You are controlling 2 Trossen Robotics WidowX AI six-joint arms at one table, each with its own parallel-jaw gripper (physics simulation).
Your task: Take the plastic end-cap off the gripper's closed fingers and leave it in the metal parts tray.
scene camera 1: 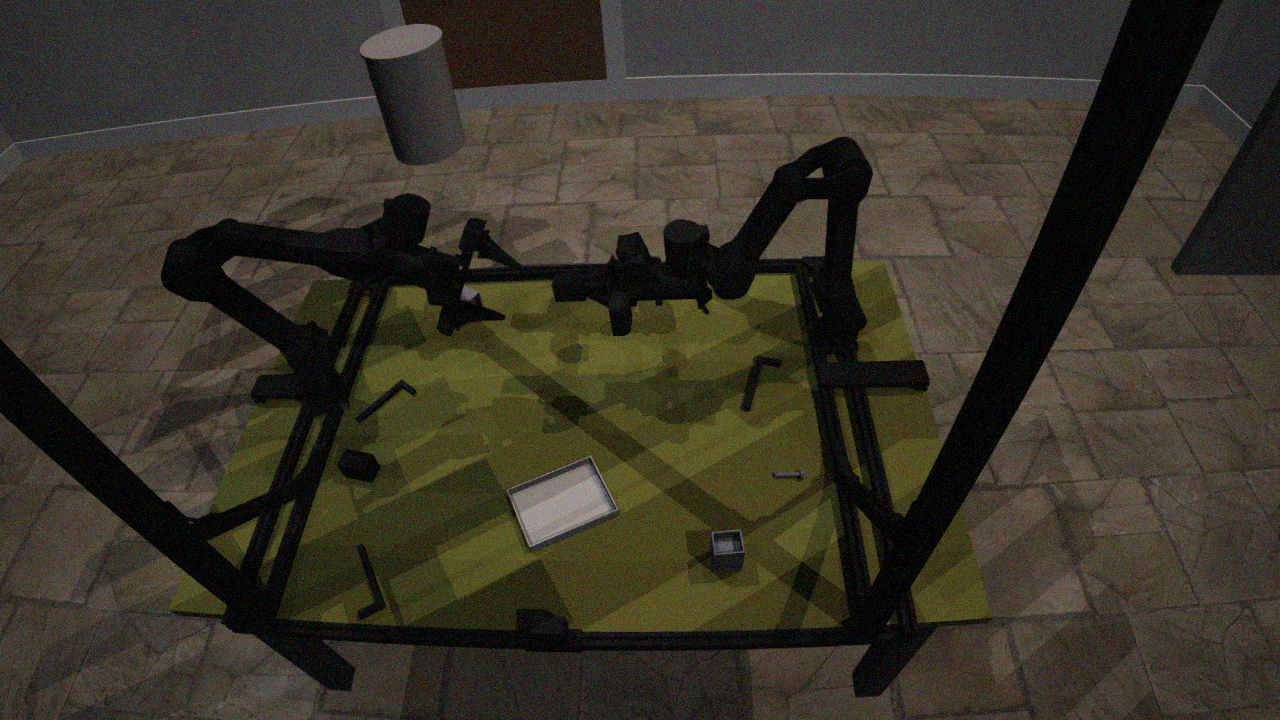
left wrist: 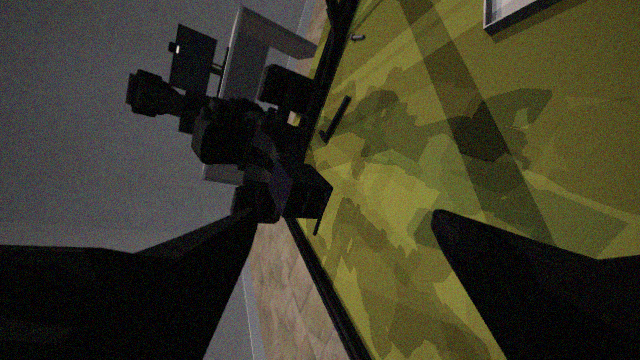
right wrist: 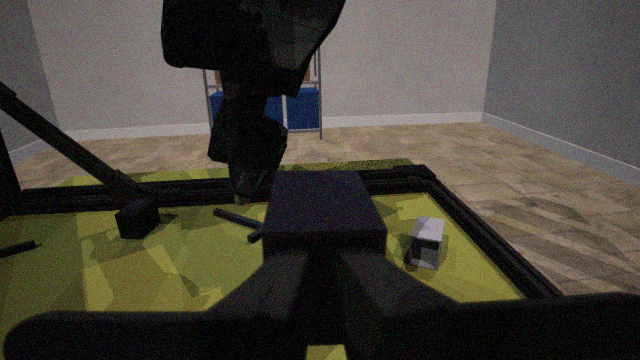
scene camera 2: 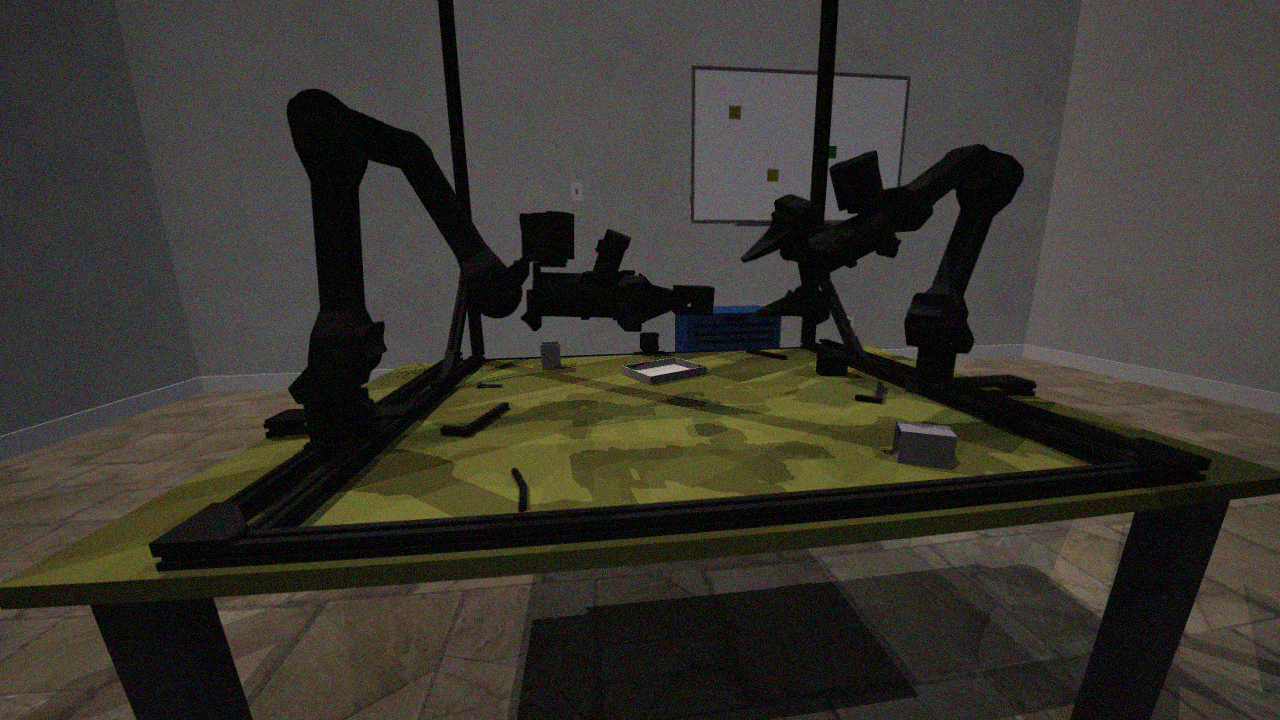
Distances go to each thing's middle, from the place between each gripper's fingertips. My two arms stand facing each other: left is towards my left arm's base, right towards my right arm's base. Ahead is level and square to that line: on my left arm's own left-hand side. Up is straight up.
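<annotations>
Dark block (scene camera 1: 357, 465): 17 cm below my left hand, 18 cm behind, 29 cm to the left. Metal parts tray (scene camera 1: 556, 505): from my left hand, 18 cm below, 28 cm behind, 4 cm to the right.
Dark block, from my right hand: 16 cm below, 19 cm behind, 38 cm to the left. My right gripper: 29 cm past the metal parts tray, 17 cm above it, 5 cm to the right of it.
</annotations>
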